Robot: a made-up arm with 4 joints.
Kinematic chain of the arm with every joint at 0, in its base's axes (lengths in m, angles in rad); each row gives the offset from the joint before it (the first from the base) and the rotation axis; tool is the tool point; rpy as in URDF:
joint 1: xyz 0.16 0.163 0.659 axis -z
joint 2: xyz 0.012 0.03 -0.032 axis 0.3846 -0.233 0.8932
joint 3: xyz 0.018 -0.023 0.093 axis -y
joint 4: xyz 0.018 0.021 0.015 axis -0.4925 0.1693 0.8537
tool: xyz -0.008 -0.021 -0.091 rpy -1.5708 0 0
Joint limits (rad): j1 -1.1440..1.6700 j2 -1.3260..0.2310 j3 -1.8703..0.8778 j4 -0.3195..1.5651
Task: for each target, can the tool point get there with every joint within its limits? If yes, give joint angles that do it. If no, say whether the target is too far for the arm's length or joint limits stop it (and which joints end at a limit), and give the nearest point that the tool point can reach.
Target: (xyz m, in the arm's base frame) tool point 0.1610 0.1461 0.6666
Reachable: yes | joints 0.5322 -1.1672 0.0815 0.3389
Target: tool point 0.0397 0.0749 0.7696
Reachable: no: joint limits stop it (at a limit: joint 1, joint 3, joint 4) | nearest point 0.1033 0.0928 0.7459 | short by 0.070 m
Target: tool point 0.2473 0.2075 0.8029
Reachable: no: joint limits stop it (at a limit: joint 1, joint 3, joint 4) | nearest point 0.2282 0.1929 0.7545 | short by 0.054 m
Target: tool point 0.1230 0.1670 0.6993
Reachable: yes | joints 0.0012 -0.4443 -1.4207 0.7310
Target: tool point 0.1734 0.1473 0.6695
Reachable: yes | joints -0.2319 -1.0728 0.0546 0.4661
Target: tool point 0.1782 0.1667 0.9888
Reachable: no: too far | nearest point 0.2213 0.1755 0.7608 | short by 0.232 m
